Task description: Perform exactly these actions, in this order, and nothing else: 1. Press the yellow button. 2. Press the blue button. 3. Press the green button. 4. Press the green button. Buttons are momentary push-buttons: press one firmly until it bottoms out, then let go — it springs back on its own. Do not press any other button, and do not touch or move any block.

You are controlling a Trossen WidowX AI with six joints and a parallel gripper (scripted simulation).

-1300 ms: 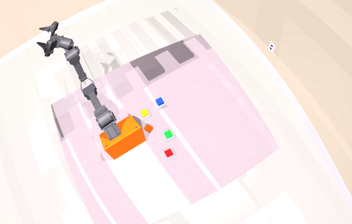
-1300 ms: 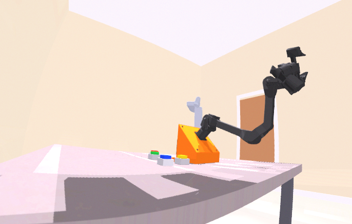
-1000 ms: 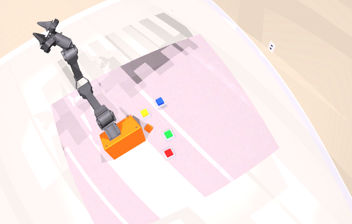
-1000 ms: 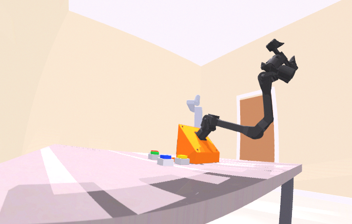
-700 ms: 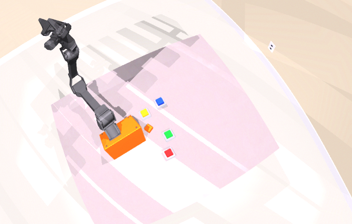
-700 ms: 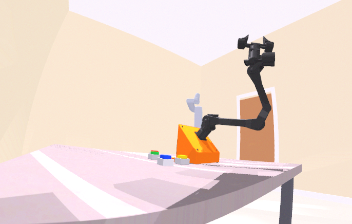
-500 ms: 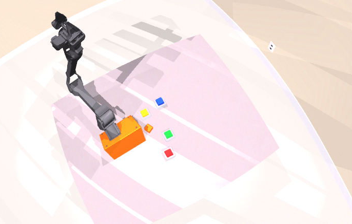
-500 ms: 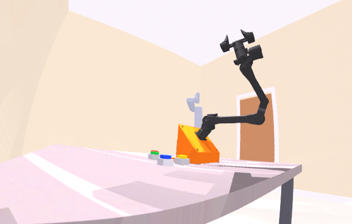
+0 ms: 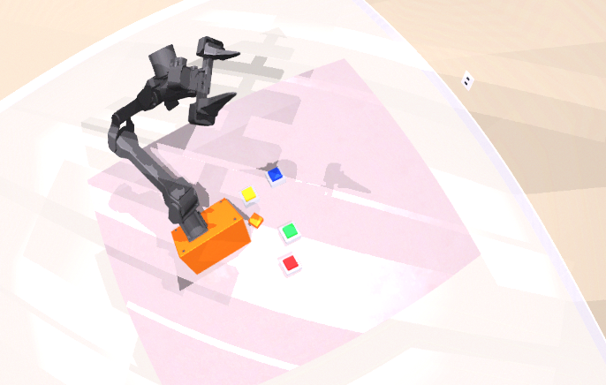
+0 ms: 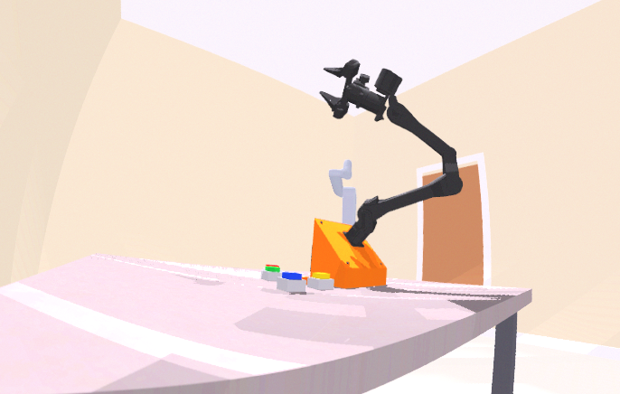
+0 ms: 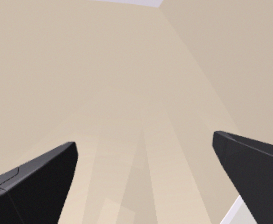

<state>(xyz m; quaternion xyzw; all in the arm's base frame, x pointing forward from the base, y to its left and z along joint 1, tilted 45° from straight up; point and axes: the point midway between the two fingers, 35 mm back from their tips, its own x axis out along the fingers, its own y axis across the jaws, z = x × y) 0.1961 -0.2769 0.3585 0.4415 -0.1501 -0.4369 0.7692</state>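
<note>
Right now the yellow button is 3 cm behind my gripper tip, 2 cm to the left of it and 57 cm below it. The rest, counted from my gripper tip: green button: 1 cm ahead, 14 cm to the right, 57 cm below; then blue button: 7 cm ahead, 3 cm to the left, 57 cm below; then small orange block: 5 cm behind, 5 cm to the right, 59 cm below.
</note>
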